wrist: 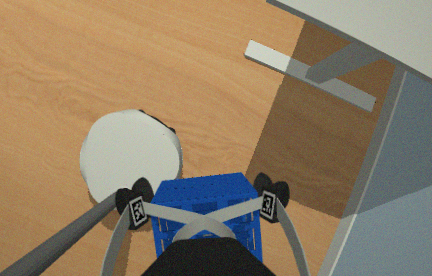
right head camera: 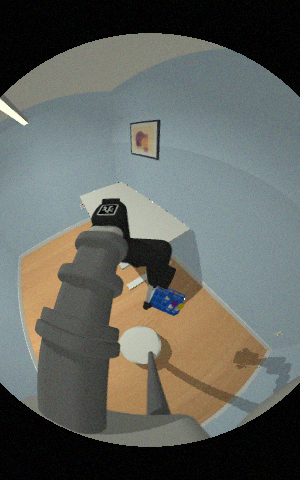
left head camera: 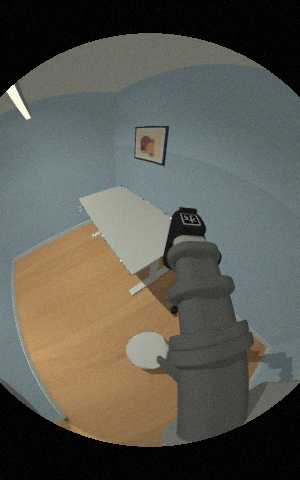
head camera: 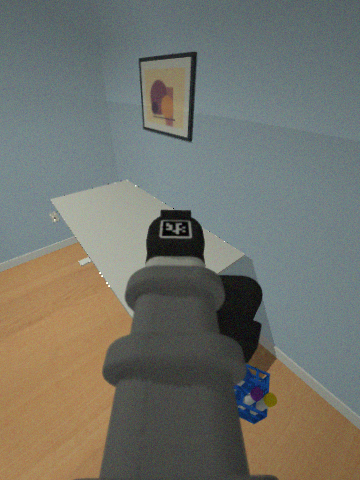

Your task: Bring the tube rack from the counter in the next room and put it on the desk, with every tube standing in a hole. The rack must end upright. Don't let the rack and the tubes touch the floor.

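Frame: origin at the robot's base, x ahead, y left, z up, level; centimetres.
Seen in the pictures: gripper, between the fingertips: [wrist: 202, 192] [right head camera: 153, 295]; robot's base, origin of its link: [wrist: 138, 157] [right head camera: 140, 343] [left head camera: 146, 349].
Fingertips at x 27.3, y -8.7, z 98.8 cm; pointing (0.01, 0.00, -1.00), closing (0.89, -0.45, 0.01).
Observation:
Offsets run from my fingertips to a thing's middle. Level surfaces: height alone.
The blue tube rack {dy -5.1, dx -2.1, dz +0.5 cm} [head camera: 245, 390] [right head camera: 161, 300] [wrist: 200, 184] hangs in the air above the wood floor. My gripper [wrist: 202, 192] is shut on it, with a finger pad at each side of the rack. A purple cap {dy -7.2, dx -5.7, dz +8.1 cm} [head camera: 257, 393] [right head camera: 174, 303] and a yellow cap {dy -9.5, dx -6.7, dz +7.9 cm} [head camera: 270, 399] [right head camera: 181, 306] of white tubes show at the rack; their holes cannot be made out. The white desk {dz -29.6 cm} [head camera: 110, 215] [left head camera: 125, 225] [right head camera: 155, 215] [wrist: 390, 20] is ahead, beyond and to the upper right of the rack in the wrist view. The rack is not over it. The arm hides part of the desk.
The desk's foot bar [left head camera: 142, 286] [wrist: 267, 56] stands on the floor. A white round disc [left head camera: 146, 350] [right head camera: 141, 345] [wrist: 132, 155] with a grey rod is beside the rack, low down. A blue wall with a framed picture [head camera: 168, 95] [left head camera: 151, 145] [right head camera: 145, 140] runs behind the desk.

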